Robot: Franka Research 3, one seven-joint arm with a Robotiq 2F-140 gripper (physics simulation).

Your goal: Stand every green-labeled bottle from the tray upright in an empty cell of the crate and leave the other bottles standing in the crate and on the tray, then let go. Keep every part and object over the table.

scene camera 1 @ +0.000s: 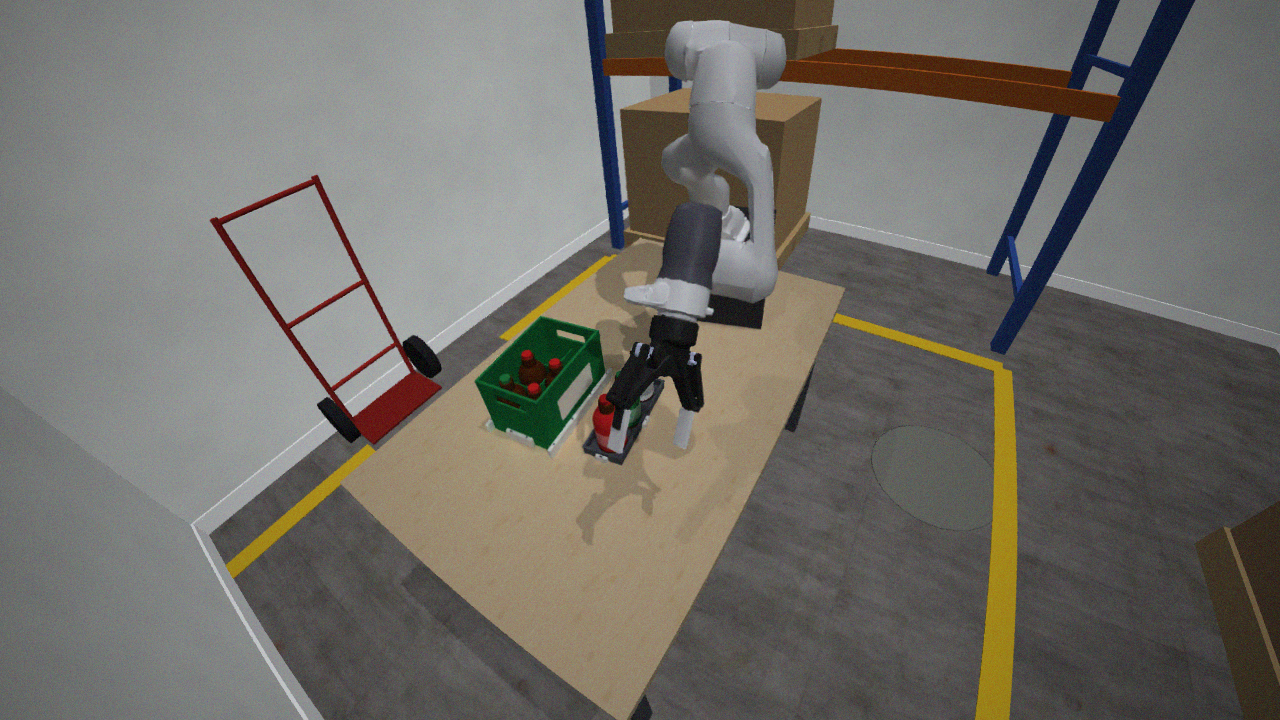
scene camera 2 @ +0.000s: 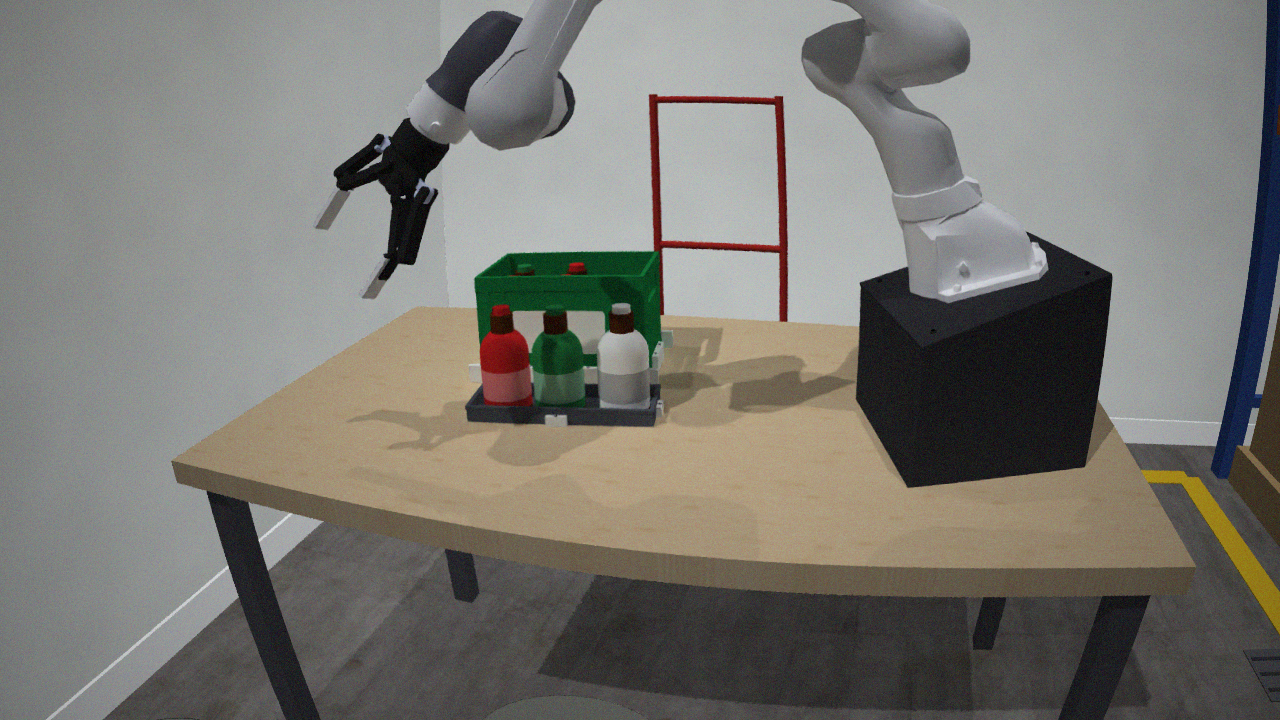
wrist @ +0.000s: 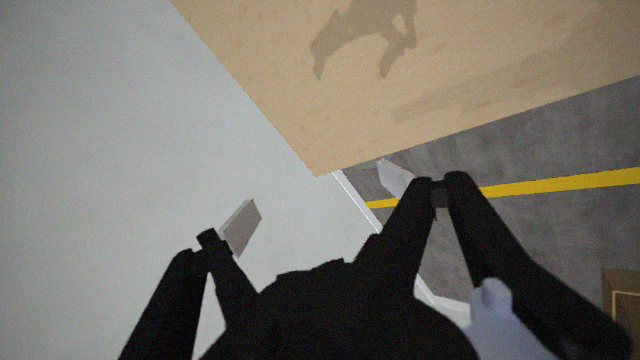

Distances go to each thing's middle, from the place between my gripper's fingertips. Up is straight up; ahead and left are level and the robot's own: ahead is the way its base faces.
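From my hand: green bottle (scene camera 2: 557, 356), 0.18 m behind, 0.25 m to the right, 0.2 m below; white bottle (scene camera 2: 623, 370), far behind, far to the right, a good way below. Red bottle (scene camera 2: 504, 356): my gripper 0.11 m past it, 0.23 m to the left of it, 0.2 m above it.
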